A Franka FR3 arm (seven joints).
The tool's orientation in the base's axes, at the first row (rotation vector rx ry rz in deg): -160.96 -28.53 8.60
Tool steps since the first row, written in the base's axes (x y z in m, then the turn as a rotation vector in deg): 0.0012 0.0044 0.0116 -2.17 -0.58 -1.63; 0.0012 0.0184 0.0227 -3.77 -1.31 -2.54; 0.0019 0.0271 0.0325 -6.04 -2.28 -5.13; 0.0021 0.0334 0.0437 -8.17 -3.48 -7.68
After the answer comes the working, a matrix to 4 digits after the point.
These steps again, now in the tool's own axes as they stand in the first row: 0.0021 -0.0070 -0.0101 -2.15 0.30 1.73; 0.0064 -0.0229 -0.0171 -3.85 0.72 2.65; 0.0096 -0.0333 -0.0243 -6.18 1.62 5.21; 0.0114 -0.0422 -0.0334 -8.46 2.77 7.66
The tool's axes in the first row as the columns of a matrix, in the base's axes (rounded; the answer above uses it unrounded):
0.9351 0.3211 -0.1502
0.3506 -0.9003 0.2581
-0.0523 -0.2940 -0.9544

